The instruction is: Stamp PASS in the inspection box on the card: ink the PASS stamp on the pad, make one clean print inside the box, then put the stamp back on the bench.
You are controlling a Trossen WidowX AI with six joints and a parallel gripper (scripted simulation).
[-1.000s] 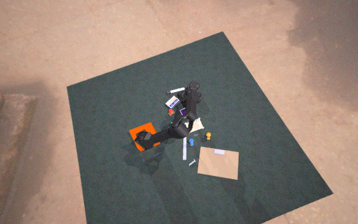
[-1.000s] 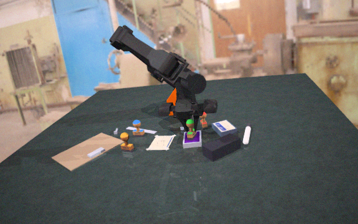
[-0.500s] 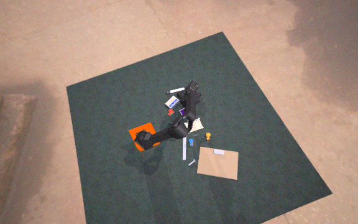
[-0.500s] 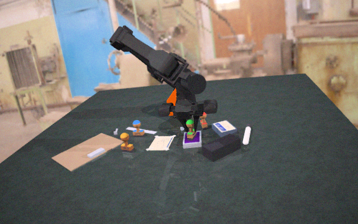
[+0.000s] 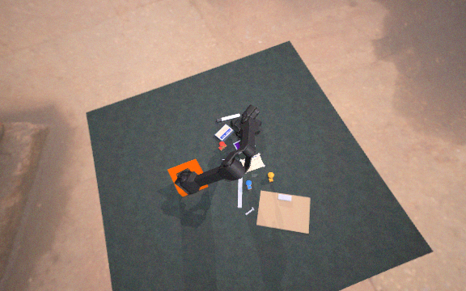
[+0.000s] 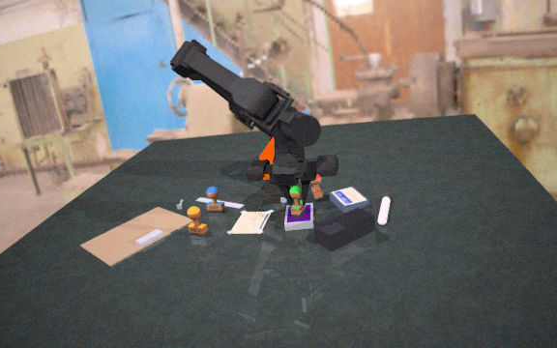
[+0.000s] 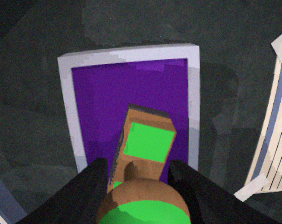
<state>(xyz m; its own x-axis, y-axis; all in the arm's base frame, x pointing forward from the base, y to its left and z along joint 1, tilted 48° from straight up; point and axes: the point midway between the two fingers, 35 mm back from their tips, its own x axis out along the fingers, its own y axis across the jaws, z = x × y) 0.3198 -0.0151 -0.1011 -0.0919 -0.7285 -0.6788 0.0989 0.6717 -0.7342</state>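
Right now the green-knobbed stamp is right at my gripper tip. From my gripper tip the other things lie so: purple ink pad: 3 cm below; then red stamp: 10 cm behind, 4 cm to the left, 2 cm below; then card: 1 cm behind, 11 cm to the right, 4 cm below.
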